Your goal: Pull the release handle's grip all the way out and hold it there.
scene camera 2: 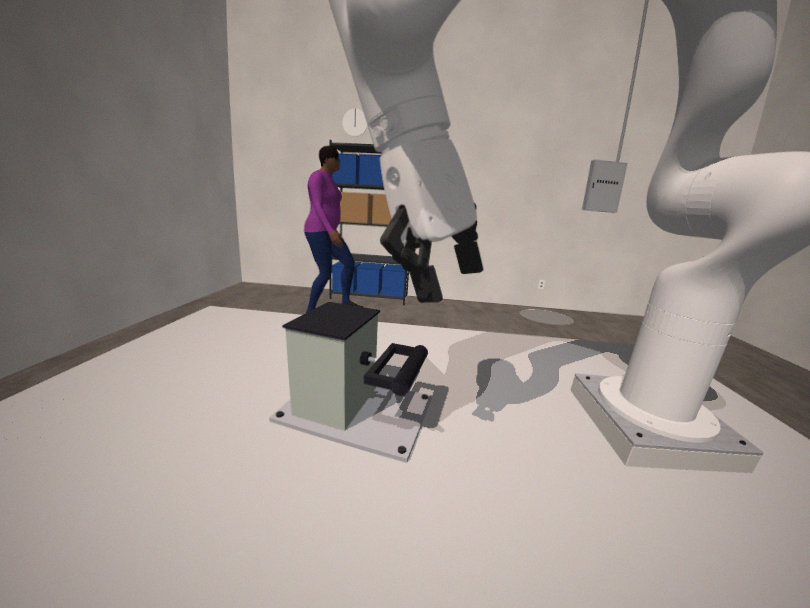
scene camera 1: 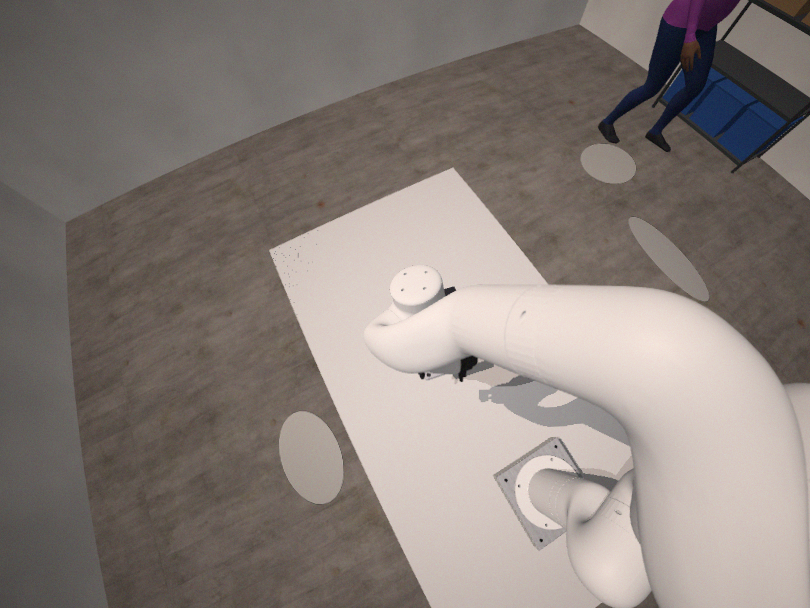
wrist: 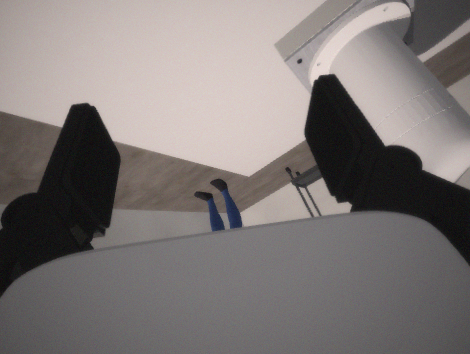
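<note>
The release handle's grip is a black bar on a rectangular black frame, on the side of a pale green box with a black top. A short, thin shaft joins the frame to the box; a small gap shows there. The box stands on a grey base plate on the white table. My gripper is open and empty, with its black fingers wide apart. It hangs above the grip, apart from it. In scene camera 1 the arm hides the box and most of the gripper. The handle does not show in the wrist view.
The arm's base is bolted to the same table. A person stands on the floor beyond the table, near a shelf unit with blue bins.
</note>
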